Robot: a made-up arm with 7 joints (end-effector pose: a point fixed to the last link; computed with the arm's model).
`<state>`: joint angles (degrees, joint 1 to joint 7).
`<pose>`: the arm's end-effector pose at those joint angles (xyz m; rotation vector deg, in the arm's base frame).
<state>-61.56 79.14 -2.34 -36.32 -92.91 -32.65 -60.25</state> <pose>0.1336 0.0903 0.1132 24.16 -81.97 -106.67</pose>
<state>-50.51 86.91 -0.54 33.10 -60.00 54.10 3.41</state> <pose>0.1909 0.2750 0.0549 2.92 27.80 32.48</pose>
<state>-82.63 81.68 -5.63 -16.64 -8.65 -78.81 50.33</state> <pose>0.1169 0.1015 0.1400 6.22 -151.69 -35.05</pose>
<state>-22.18 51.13 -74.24 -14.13 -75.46 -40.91 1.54</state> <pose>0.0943 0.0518 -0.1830 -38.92 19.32 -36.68</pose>
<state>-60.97 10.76 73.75 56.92 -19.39 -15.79 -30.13</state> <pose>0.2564 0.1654 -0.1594 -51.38 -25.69 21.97</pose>
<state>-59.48 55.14 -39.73 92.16 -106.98 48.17 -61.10</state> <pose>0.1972 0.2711 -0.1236 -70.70 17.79 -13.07</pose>
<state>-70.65 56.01 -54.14 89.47 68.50 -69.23 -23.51</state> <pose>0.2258 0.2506 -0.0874 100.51 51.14 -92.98</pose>
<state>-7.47 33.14 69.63 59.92 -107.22 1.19 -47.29</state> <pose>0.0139 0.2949 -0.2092 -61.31 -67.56 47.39</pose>
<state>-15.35 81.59 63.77 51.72 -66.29 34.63 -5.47</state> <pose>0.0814 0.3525 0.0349 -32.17 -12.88 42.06</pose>
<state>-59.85 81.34 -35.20 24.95 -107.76 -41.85 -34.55</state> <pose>0.2325 0.2269 0.0364 -5.86 -52.35 -20.88</pose>
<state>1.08 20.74 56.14 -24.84 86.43 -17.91 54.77</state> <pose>0.0814 0.2240 -0.0646 124.30 -50.07 65.54</pose>
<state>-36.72 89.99 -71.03 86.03 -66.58 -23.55 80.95</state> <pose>0.0854 0.3647 -0.0004 88.75 -25.23 115.12</pose>
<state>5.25 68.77 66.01 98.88 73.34 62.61 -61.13</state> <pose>-0.0826 0.3305 -0.0967 -39.16 135.68 61.44</pose>
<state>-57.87 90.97 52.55 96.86 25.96 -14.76 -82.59</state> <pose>0.0944 0.3614 0.0172 16.09 19.28 -10.55</pose>
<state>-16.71 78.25 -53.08 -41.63 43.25 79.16 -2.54</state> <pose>0.1139 0.1172 -0.1073 111.21 25.73 1.73</pose>
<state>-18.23 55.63 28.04 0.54 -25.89 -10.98 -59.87</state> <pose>0.1736 0.2303 -0.0112 42.20 -14.49 -41.54</pose>
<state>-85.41 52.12 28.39 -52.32 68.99 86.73 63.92</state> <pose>0.0541 0.1342 0.1130 -53.32 -45.23 158.45</pose>
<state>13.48 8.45 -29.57 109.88 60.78 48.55 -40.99</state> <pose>-0.1734 0.1549 -0.2248 -39.21 -137.70 48.42</pose>
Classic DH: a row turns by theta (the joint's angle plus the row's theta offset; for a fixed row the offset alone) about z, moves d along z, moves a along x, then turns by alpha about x. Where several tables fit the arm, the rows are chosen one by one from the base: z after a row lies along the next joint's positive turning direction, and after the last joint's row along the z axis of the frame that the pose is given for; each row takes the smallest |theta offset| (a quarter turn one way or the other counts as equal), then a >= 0, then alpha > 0; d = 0 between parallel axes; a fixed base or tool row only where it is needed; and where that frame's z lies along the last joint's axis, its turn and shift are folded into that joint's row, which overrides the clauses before.
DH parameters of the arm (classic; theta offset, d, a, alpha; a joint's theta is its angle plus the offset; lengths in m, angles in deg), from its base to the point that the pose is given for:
base (fixed): -4.07 0 0 -74.51
joint 1: -75.12 0.0604 -0.0216 -90
joint 2: 74 0.0004 -0.005 90
joint 3: 90 -0.1496 0.012 -90
joint 4: 90 0.002 0.0104 90
joint 5: 0 0.1318 0.0003 -90
joint 6: -90 0 0.031 90
joint 7: 0 -0.0003 0 0

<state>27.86 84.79 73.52 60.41 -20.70 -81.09 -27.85</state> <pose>0.0196 0.3330 0.0646 94.35 -27.89 10.21</pose>
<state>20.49 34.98 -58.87 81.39 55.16 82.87 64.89</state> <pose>-0.1290 0.2391 -0.1964 -152.28 0.71 45.84</pose>
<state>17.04 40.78 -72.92 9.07 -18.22 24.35 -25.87</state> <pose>-0.0953 0.0766 -0.2407 0.33 100.09 -82.20</pose>
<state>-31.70 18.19 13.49 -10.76 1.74 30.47 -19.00</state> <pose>0.2178 0.1238 -0.0760 14.50 2.76 -8.31</pose>
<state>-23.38 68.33 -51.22 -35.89 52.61 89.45 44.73</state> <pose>0.1351 0.1073 -0.1022 111.17 -24.11 54.97</pose>
